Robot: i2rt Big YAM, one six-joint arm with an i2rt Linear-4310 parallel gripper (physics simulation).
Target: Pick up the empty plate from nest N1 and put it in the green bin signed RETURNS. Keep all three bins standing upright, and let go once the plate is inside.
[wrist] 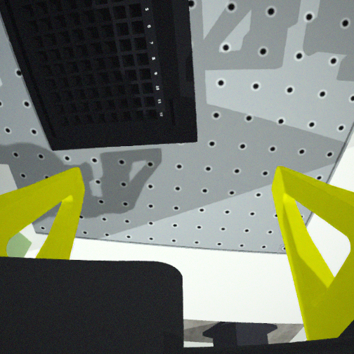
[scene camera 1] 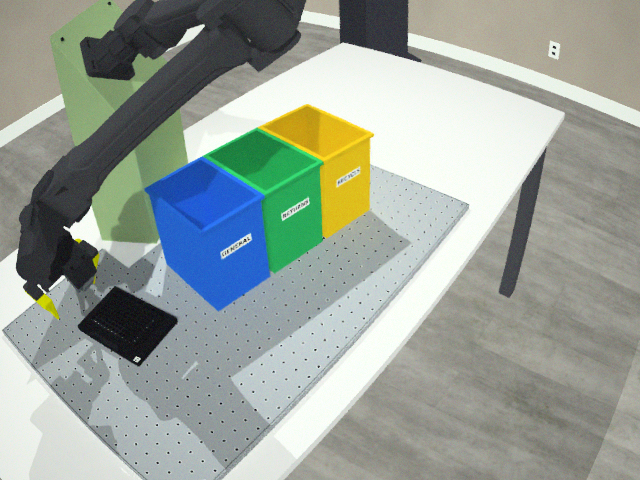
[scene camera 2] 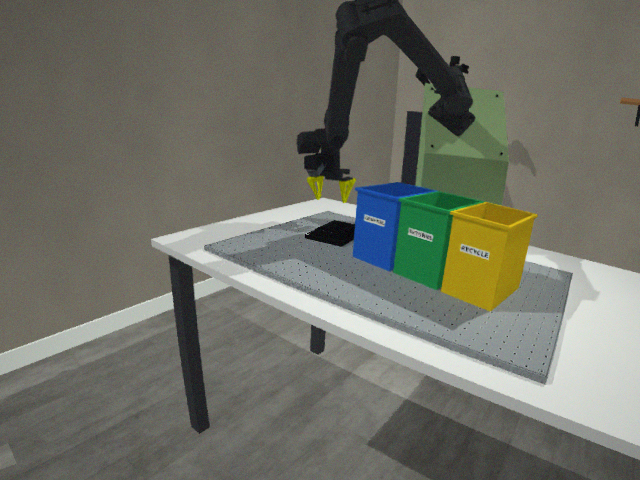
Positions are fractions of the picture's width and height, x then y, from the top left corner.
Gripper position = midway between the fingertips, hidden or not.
Observation:
In view: the gripper (scene camera 1: 0.12,0.62), a black plate (scene camera 1: 0.20,0.67), a blue general bin (scene camera 1: 0.33,0.47), a green returns bin (scene camera 1: 0.45,0.37) and a yellow recycle bin (scene camera 2: 0.76,0.51).
The blue general bin shows as well in scene camera 2 (scene camera 2: 0.59,0.44). The green returns bin also shows in scene camera 2 (scene camera 2: 0.66,0.46). The yellow recycle bin shows as well in scene camera 1 (scene camera 1: 0.54,0.31). The wrist view misses the blue general bin: it is out of frame. The wrist view does not show the green returns bin: it is out of frame.

